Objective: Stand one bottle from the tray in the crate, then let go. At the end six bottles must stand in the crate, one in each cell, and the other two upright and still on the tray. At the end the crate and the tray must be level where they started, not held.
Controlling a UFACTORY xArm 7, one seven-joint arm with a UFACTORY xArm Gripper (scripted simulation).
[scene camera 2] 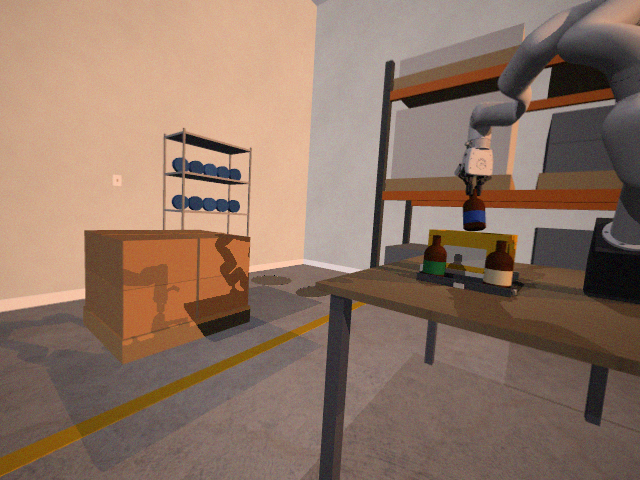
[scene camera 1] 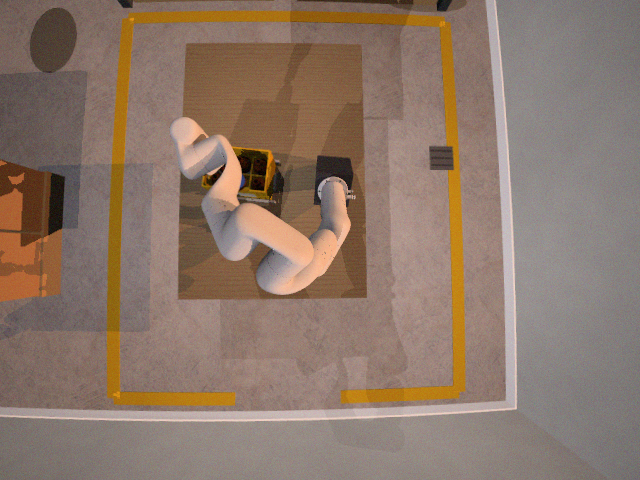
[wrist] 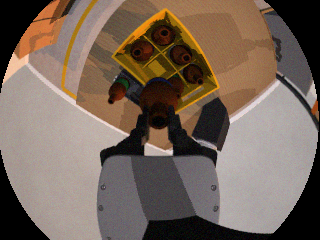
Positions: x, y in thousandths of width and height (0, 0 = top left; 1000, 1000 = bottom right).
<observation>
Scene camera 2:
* my gripper: 740, 407
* dark tray: 737, 591
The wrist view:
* my gripper: 495, 469
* yellow crate: 498, 277
</observation>
